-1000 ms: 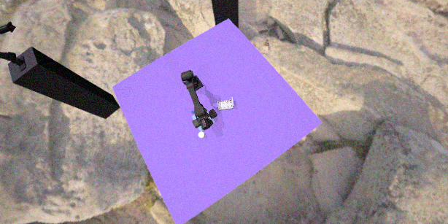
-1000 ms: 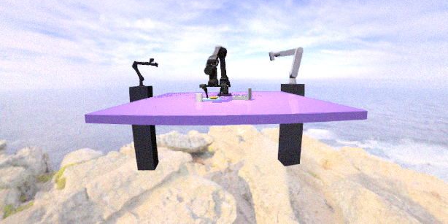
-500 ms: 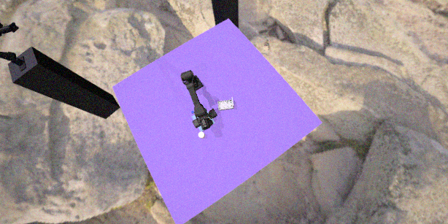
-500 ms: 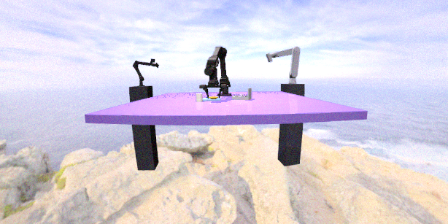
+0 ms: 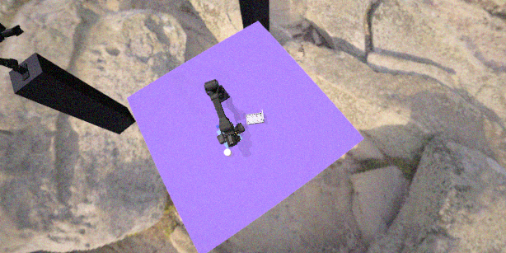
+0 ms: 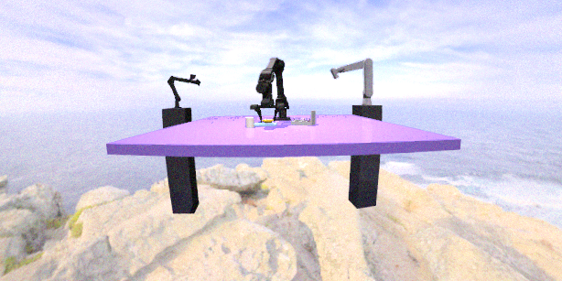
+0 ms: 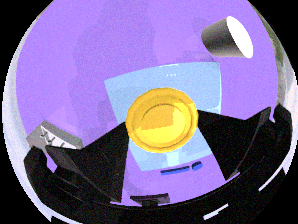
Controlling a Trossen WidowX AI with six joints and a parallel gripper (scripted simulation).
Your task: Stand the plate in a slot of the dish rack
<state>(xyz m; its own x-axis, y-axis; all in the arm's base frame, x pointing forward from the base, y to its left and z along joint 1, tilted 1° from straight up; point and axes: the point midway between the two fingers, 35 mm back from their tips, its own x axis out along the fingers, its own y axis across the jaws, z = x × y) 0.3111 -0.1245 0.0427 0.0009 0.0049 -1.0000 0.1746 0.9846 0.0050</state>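
Right now my gripper tip is 30 mm past the light blue mat, 10 mm to the left of it and 10 mm above it. Round my gripper tip: white cup (70 mm ahead, 100 mm to the right, 10 mm above); then grey dish rack (200 mm to the left, 10 mm above); then yellow plate (10 mm above).
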